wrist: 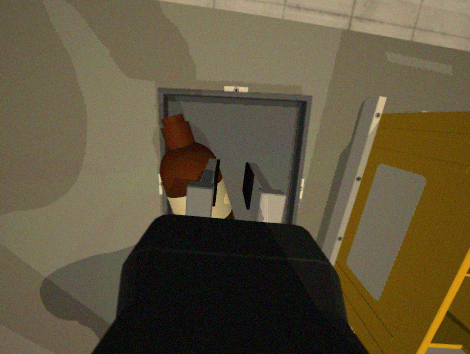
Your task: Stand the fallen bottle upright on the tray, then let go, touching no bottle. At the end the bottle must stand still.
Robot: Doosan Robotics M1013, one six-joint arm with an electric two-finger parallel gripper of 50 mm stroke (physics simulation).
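Places are measured from the arm's base along level axes (x ahead, y left, z up), in metres.
Pixels of known places: gripper, between the fingertips: (231, 175).
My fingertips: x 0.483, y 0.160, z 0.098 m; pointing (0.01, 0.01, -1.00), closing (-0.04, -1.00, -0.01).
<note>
For each thing: its top centre in the pictures, then the offset to it from my fingertips. "pt": a spot on its surface instead.
- brown bottle, centre of its top: (186, 185) dx -0.035, dy +0.046, dz -0.076 m
- grey tray, a spot on its surface: (270, 95) pt dx +0.072, dy -0.046, dz -0.129 m
- yellow panel, a spot on its surface: (415, 215) pt dx -0.038, dy -0.186, dz -0.033 m
- pale screwed edge strip, a spot on its surface: (358, 178) pt dx -0.026, dy -0.180, dz -0.125 m
- yellow bar, a spot on its surface: (445, 310) pt dx -0.100, dy -0.186, dz +0.020 m
A brown bottle (187, 162) with a cream label lies slanted along the left side of the grey tray (270, 95) in the wrist view, its neck toward the tray's far left corner. The lower part of the bottle is hidden behind the gripper's dark body. My gripper (231, 175) is open over the tray with a narrow gap between its black pads and nothing between them. The left finger overlaps the bottle's shoulder and label in the view; whether it touches the bottle, I cannot tell. The right finger is to the right of the bottle.
Right of the tray stands a yellow panel (415, 215) with a grey rectangle and a pale screwed edge strip (358, 178). A yellow bar (445, 310) is at the lower right. Pale tiles (320, 15) run along the top edge.
</note>
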